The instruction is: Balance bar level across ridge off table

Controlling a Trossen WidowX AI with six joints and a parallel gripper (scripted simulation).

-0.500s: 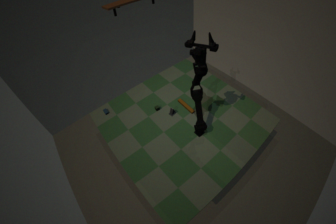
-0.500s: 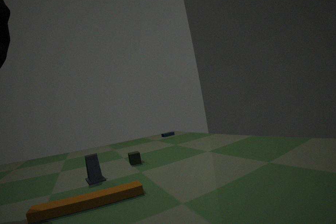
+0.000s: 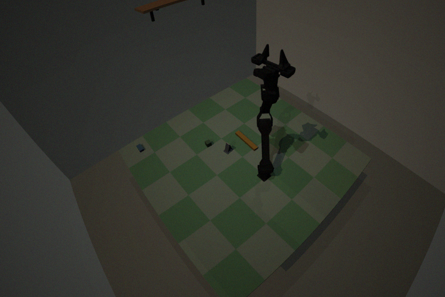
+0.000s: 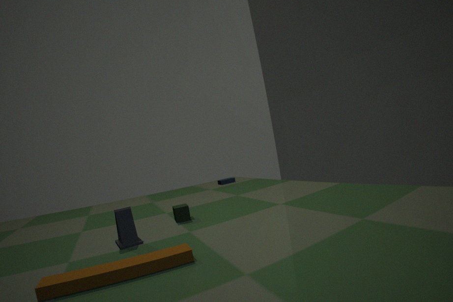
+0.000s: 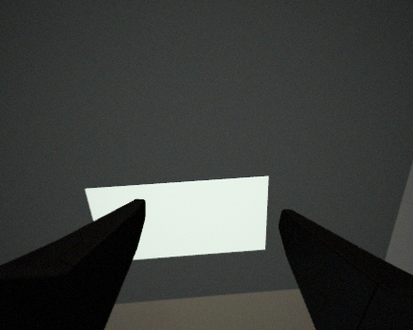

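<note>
The orange bar is 24 cm ahead of my gripper tip, 7 cm to the right of it and 81 cm below it. The rest, counted from my gripper tip: dark green cube: 39 cm ahead, 14 cm to the left, 80 cm below; then small blue block: 69 cm ahead, 54 cm to the left, 81 cm below.
</note>
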